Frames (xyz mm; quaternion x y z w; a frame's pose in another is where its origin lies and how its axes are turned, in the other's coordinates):
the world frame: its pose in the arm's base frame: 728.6 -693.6 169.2 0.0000 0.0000 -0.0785 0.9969
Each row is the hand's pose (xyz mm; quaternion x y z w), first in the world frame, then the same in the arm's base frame.
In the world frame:
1: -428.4 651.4 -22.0 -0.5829 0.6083 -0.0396 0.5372
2: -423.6 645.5 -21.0 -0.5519 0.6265 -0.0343 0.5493
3: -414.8 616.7 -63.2 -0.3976 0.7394 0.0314 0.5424
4: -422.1 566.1 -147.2 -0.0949 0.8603 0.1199 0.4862
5: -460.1 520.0 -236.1 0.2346 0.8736 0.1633 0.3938
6: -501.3 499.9 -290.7 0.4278 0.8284 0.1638 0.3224
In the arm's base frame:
1: 407.4 16.8 147.2 -0.5334 0.6522 -0.0817 0.5324
2: 411.3 10.2 148.2 -0.5010 0.6679 -0.0773 0.5449
3: 415.4 -19.6 106.0 -0.3383 0.7683 -0.0113 0.5432
4: 400.3 -68.4 22.0 -0.0271 0.8651 0.0814 0.4941
5: 355.6 -108.0 -66.9 0.3025 0.8525 0.1319 0.4054
6: 311.7 -121.4 -121.5 0.4915 0.7922 0.1380 0.3343

